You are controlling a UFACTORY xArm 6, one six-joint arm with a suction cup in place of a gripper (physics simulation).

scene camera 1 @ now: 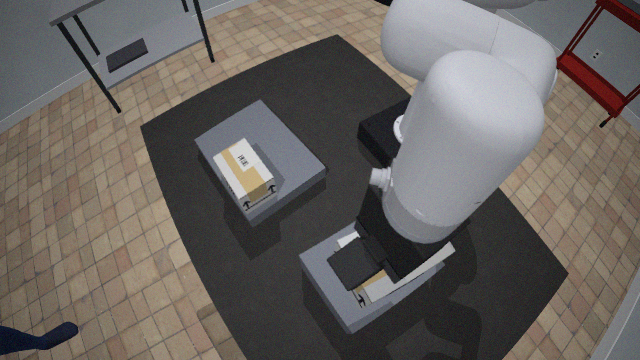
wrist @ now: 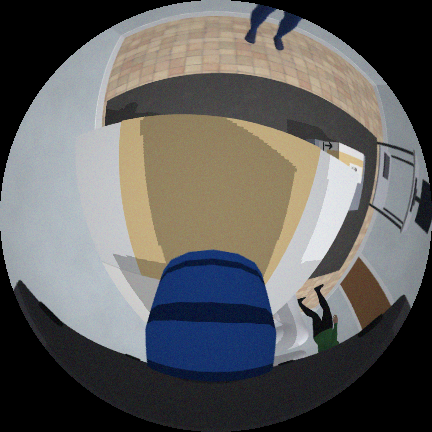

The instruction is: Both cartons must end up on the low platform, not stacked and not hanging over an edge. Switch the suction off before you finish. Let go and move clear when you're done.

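Frame: origin at the arm's base, x ahead, y left, z up, level; metres.
Seen in the pictures: end effector, tool point: (wrist: 212, 261).
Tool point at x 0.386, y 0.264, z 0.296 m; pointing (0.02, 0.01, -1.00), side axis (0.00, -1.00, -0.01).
A point is followed by its place in that frame.
My suction gripper (wrist: 212, 257) is against the top of a white-and-tan carton (scene camera 1: 382, 287) {x 0.419, y 0.299, z 0.310 m} (wrist: 215, 190) and holds it. In the scene view the arm's white and black parts hide the cup and much of this carton. It appears slightly raised over the nearer grey platform (scene camera 1: 320, 262) {x 0.430, y 0.181, z 0.059 m}, its right end reaching past that platform's back right edge in the picture. The second carton (scene camera 1: 245, 170) {x 0.468, y -0.084, z 0.075 m} (wrist: 351, 159) {x 0.485, y -0.093, z 0.076 m} rests upright near the left edge of the other, larger grey platform (scene camera 1: 285, 135) {x 0.316, y -0.184, z -0.013 m} (wrist: 356, 197) {x 0.367, y -0.313, z -0.013 m}, apart from the held carton.
Both platforms stand on a dark mat (scene camera 1: 300, 70) {x 0.117, y -0.456, z -0.061 m}. The black robot base (scene camera 1: 377, 135) {x 0.105, y -0.043, z 0.005 m} is behind the arm. A table (scene camera 1: 85, 65) stands at the back left and a red cart (scene camera 1: 590, 85) at the back right. A person's leg (scene camera 1: 35, 337) shows at the lower left.
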